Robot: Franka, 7 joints.
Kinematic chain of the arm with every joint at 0, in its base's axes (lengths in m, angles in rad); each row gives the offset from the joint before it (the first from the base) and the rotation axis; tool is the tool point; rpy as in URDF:
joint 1: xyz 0 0 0.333 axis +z
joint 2: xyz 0 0 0 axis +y
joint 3: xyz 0 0 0.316 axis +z
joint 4: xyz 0.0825 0 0 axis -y
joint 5: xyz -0.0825 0 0.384 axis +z
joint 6: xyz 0 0 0 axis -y
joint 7: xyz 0.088 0 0 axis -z
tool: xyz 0 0 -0.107 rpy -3.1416 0 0
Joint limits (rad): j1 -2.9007..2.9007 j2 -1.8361..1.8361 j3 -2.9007..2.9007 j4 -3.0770..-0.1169 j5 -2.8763..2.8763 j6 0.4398..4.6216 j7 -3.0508..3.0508
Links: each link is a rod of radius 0.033 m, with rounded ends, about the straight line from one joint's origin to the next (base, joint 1, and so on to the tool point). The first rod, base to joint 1, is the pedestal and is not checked.
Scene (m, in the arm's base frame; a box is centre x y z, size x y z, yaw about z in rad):
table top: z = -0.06
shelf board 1: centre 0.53 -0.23 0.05 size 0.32 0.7 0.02 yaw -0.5
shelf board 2: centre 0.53 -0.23 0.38 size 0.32 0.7 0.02 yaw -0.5
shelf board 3: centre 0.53 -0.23 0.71 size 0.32 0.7 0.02 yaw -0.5
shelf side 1: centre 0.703 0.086 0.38 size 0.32 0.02 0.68 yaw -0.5
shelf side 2: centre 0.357 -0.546 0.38 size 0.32 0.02 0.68 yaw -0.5
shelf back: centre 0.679 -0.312 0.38 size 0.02 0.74 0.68 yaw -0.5
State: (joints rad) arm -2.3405 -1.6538 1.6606 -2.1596 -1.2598 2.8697 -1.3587
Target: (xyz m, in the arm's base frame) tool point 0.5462 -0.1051 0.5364
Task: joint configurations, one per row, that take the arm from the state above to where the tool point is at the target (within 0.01 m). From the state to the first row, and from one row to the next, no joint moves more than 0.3 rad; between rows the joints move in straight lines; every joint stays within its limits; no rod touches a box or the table.
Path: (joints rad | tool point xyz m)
1: -2.1449 -1.5895 1.6491 -2.4165 -1.3218 2.9435 -1.3587 | 0.4080 -0.2632 0.2315
2: -1.9493 -1.5252 1.6375 -2.6735 -1.3839 3.0174 -1.3587 | 0.3305 -0.2209 0.2302
3: -1.7536 -1.4608 1.6260 -2.9304 -1.4459 3.0912 -1.3587 | 0.2426 -0.1845 0.2202
4: -1.5672 -1.5859 1.3796 -2.8907 -1.4160 3.0084 -1.3587 | 0.3067 -0.1458 0.3210
5: -1.3808 -1.7110 1.1333 -2.8510 -1.3862 2.9255 -1.3587 | 0.3333 -0.0691 0.4309
6: -1.1943 -1.8361 0.8869 -2.8113 -1.3563 2.8427 -1.3587 | 0.3056 0.0264 0.5364
7: -1.4728 -1.7668 0.9656 -2.5763 -1.3197 2.8199 -1.3587 | 0.3878 0.0134 0.5514
8: -1.7513 -1.6976 1.0444 -2.3414 -1.2832 2.7971 -1.3587 | 0.4727 -0.0312 0.5496
9: -2.0297 -1.6283 1.1231 -2.1065 -1.2466 2.7743 -1.3587 | 0.5462 -0.1051 0.5364

